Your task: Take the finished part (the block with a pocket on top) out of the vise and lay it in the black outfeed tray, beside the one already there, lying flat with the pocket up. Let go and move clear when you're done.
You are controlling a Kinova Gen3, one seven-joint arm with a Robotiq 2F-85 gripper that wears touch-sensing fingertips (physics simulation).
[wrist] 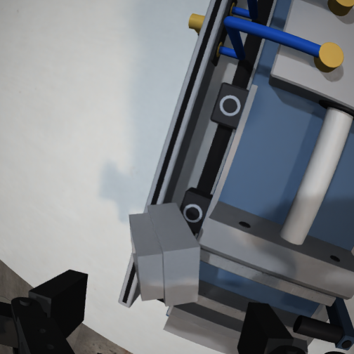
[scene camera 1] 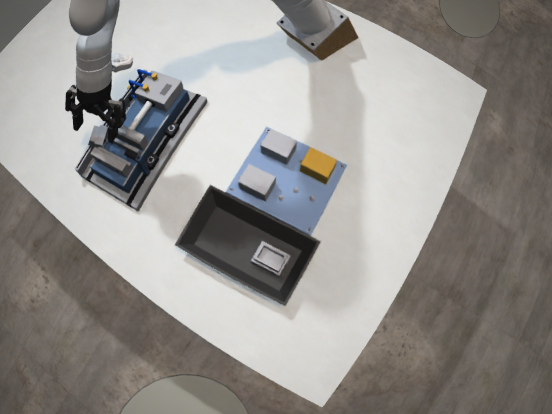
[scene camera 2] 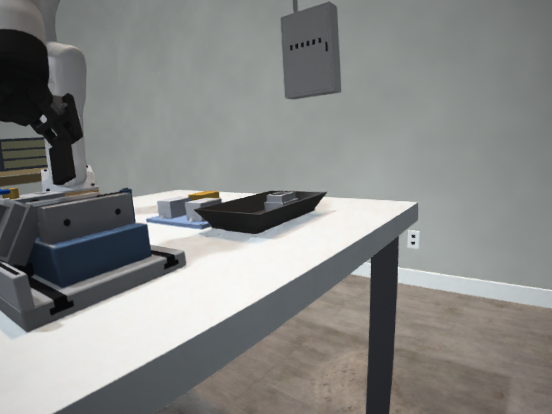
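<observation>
The finished part (scene camera 1: 98, 135) (scene camera 2: 16, 231) (wrist: 167, 257), a grey stepped block, is tilted on edge at the end of the jaws of the blue vise (scene camera 1: 111, 176) (scene camera 2: 95, 252) (wrist: 280, 145), over the side of its base. Its pocket does not show, and what it rests on is partly hidden. My gripper (scene camera 1: 95, 130) (wrist: 162, 314) is open and empty, above the part and the jaw end, its fingers wide apart; one finger shows in scene camera 2. The black outfeed tray (scene camera 1: 197, 215) (scene camera 2: 235, 221) holds the other finished part (scene camera 1: 270, 258) (scene camera 2: 281, 198), flat with pocket up, at its right end.
A blue plate (scene camera 1: 295, 212) (scene camera 2: 177, 222) beside the tray bears two grey blocks (scene camera 1: 278, 146) (scene camera 1: 257, 181) and a yellow block (scene camera 1: 318, 165) (scene camera 2: 204, 195). Blue handles (scene camera 1: 139, 79) (wrist: 272, 35) stand at the vise's rear. A small white object (scene camera 1: 121, 61) lies behind the vise.
</observation>
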